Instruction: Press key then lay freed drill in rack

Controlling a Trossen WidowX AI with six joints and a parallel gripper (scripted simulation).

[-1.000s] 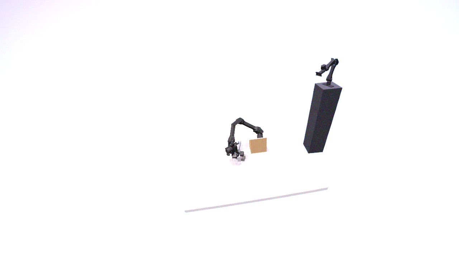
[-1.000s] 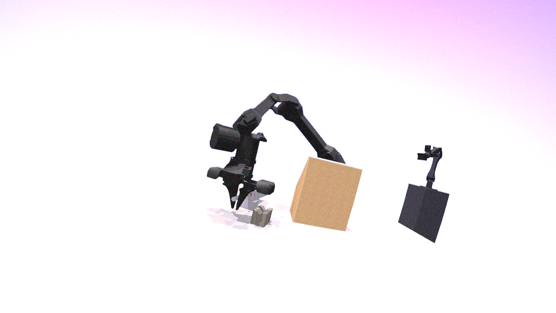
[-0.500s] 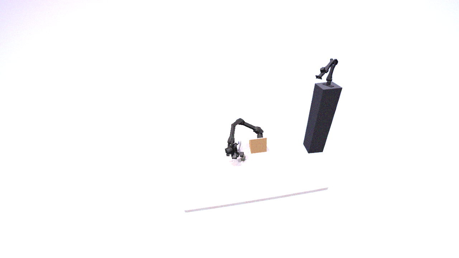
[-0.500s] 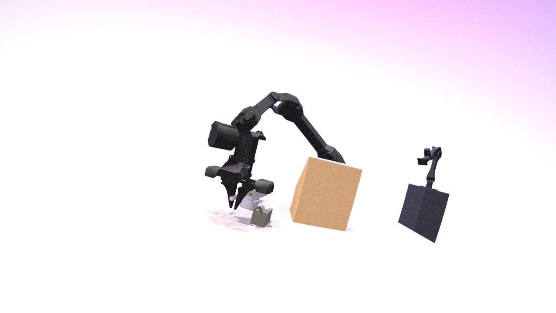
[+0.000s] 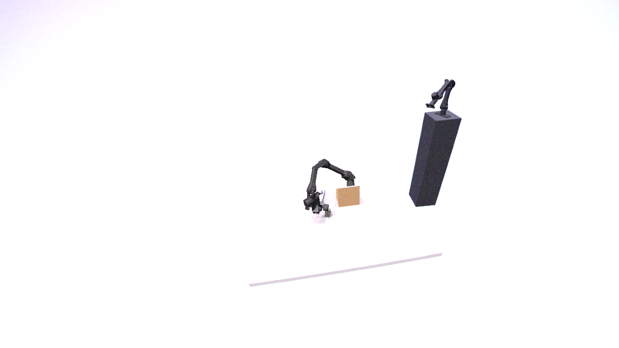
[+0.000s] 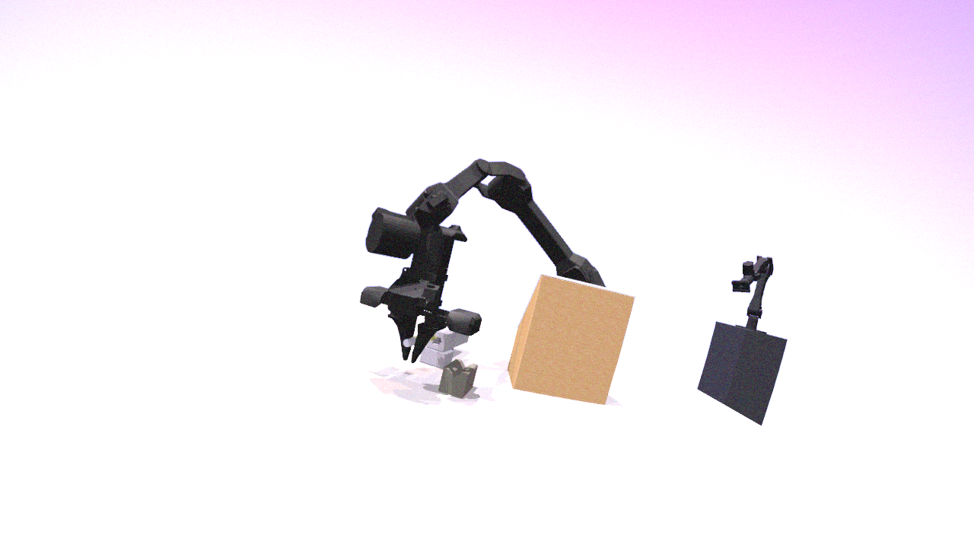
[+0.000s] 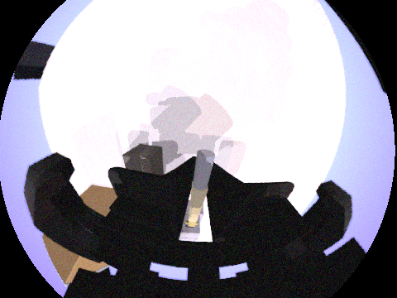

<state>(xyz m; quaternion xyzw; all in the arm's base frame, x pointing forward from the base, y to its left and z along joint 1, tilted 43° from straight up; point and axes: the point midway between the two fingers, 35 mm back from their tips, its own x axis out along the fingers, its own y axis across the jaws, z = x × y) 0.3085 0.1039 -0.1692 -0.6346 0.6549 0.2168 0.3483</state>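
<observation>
Now: gripper tip 8 cm past the v-notched rack, 2 cm to the left of it and 1 cm above it. Also, from my gripper tip: yellowish key 1 cm behind, 4 cm to the right, 3 cm above; pale grey block 4 cm behind, 20 cm to the right; thin dark pin 4 cm behind, 22 cm to the right, 2 cm above.
</observation>
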